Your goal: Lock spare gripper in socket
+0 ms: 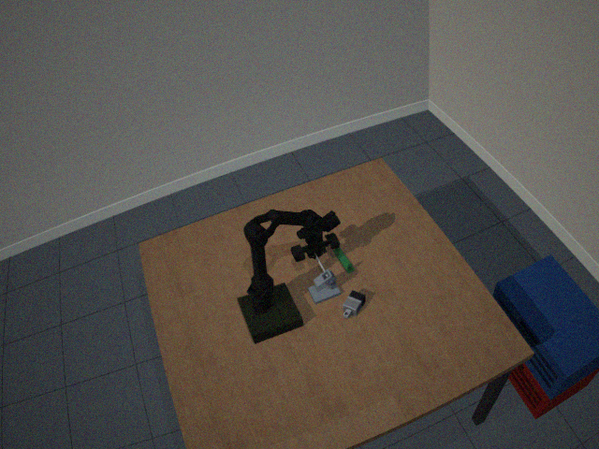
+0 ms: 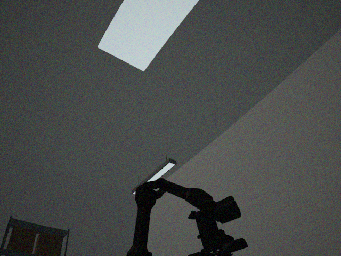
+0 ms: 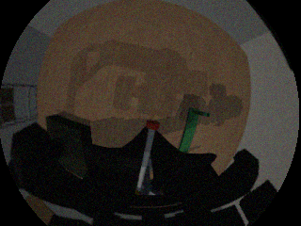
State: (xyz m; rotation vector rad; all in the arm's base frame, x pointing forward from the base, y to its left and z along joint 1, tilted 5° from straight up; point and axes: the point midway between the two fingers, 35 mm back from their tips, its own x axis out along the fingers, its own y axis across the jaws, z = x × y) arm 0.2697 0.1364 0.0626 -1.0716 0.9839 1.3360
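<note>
Now: gripper tip 110 mm short of the green pin cradle, 30 mm above it and 20 mm to the left of it. Also, from my gripper tip: grey mount: 130 mm to the right, 10 mm behind; then spare gripper: 260 mm to the right, 60 mm ahead, 30 mm below.
</note>
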